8 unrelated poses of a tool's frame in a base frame.
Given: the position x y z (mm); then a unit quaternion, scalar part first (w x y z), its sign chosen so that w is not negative.
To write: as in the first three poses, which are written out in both.
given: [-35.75 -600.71 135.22 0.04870 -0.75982 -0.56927 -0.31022]
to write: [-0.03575 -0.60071 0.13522 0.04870 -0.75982 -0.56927 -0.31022]
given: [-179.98 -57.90 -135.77 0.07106 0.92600 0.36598 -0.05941]
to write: [-0.17998 -0.05790 -0.13577 0.07106 0.92600 0.36598 -0.05941]
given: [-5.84 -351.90 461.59 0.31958 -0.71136 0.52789 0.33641]
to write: [-0.00584 -0.35190 0.46159 0.31958 -0.71136 0.52789 0.33641]
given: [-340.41 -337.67 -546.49 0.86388 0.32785 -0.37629 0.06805]
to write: [-0.34041 -0.33767 -0.54649 0.86388 0.32785 -0.37629 0.06805]
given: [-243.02 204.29 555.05 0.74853 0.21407 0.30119 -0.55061]
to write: [-0.24302 0.20429 0.55505 0.74853 0.21407 0.30119 -0.55061]
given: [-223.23 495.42 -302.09 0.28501 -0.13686 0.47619 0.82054]
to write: [-0.22323 0.49542 -0.30209 0.28501 -0.13686 0.47619 0.82054]
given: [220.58 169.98 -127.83 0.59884 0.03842 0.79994 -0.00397]
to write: [0.22058 0.16998 -0.12783 0.59884 0.03842 0.79994 -0.00397]
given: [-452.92 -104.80 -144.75 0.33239 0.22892 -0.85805 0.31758]
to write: [-0.45292 -0.10480 -0.14475 0.33239 0.22892 -0.85805 0.31758]
